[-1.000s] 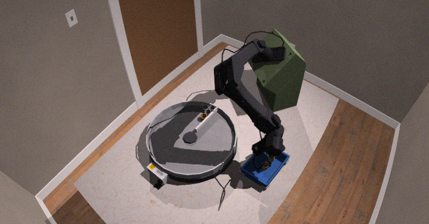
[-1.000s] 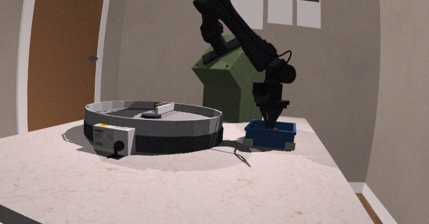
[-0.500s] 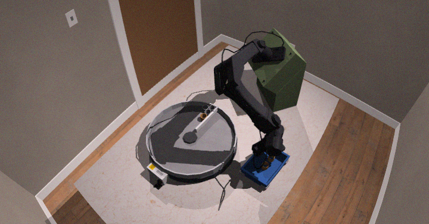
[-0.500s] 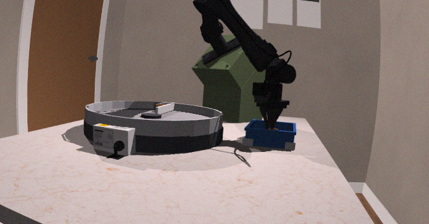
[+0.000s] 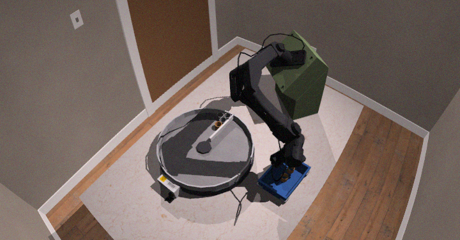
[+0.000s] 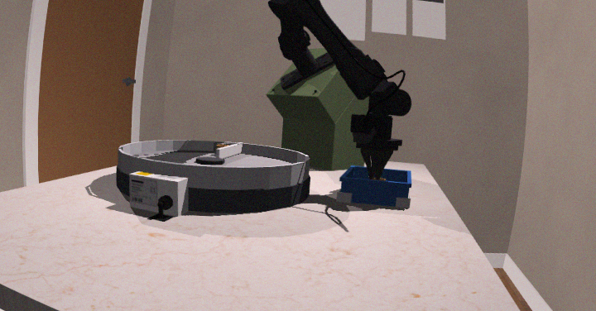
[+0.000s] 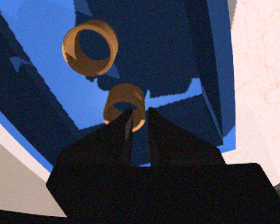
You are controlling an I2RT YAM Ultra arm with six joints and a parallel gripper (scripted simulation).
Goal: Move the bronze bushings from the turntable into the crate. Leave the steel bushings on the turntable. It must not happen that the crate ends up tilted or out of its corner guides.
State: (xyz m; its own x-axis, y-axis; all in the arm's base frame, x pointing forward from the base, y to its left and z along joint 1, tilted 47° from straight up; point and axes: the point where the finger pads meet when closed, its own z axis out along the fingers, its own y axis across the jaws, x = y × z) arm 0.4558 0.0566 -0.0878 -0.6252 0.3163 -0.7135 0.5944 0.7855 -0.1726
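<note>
Now: hand 60 mm short of the blue crate, 10 mm to the left of it and 10 mm above it. The rest, counted from my hand: grey turntable 20 mm ahead, 380 mm to the right, 20 mm above.
</note>
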